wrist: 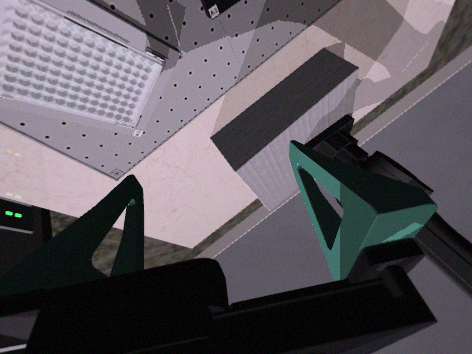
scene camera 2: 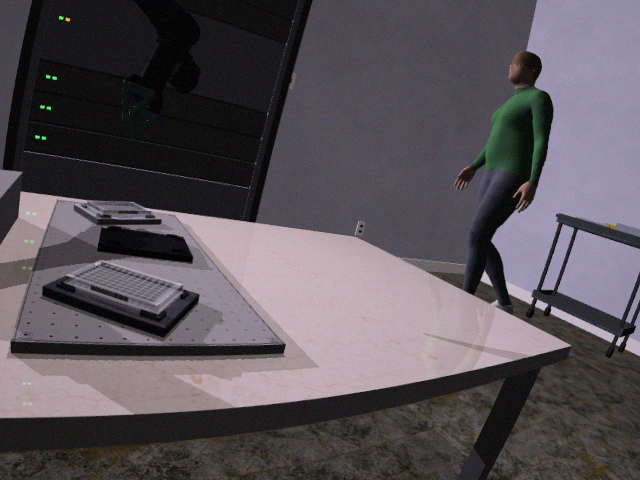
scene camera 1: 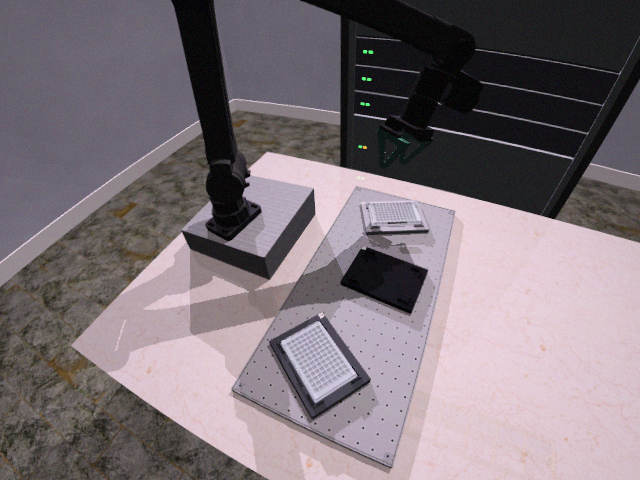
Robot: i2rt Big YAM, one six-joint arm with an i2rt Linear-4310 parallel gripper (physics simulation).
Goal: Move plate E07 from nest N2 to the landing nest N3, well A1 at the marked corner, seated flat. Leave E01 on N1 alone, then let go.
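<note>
A clear 96-well plate [scene camera 1: 395,211] [scene camera 2: 116,208] [wrist: 75,65] lies in the far light-grey nest [scene camera 1: 397,229] [scene camera 2: 131,221]. Another clear plate [scene camera 1: 317,359] [scene camera 2: 124,284] lies in the near dark nest [scene camera 1: 336,398] [scene camera 2: 103,310]. The black middle nest [scene camera 1: 385,279] [scene camera 2: 144,243] [wrist: 220,4] holds no plate; its corner tag [wrist: 214,11] reads A1 in the wrist view. Plate and nest numbers are not readable, so I cannot tell which plate is E07. My gripper [scene camera 1: 394,164] [scene camera 2: 129,129] [wrist: 213,164] is open and empty, raised above and behind the far plate, tilted.
The nests stand on a perforated metal board [scene camera 1: 408,382] [scene camera 2: 232,330] [wrist: 200,90]. The arm's base sits on a grey block [scene camera 1: 289,222] [wrist: 285,110] left of the board. A dark server rack [scene camera 1: 465,170] stands behind the table. A person [scene camera 2: 519,134] and a cart [scene camera 2: 584,311] are beyond the table.
</note>
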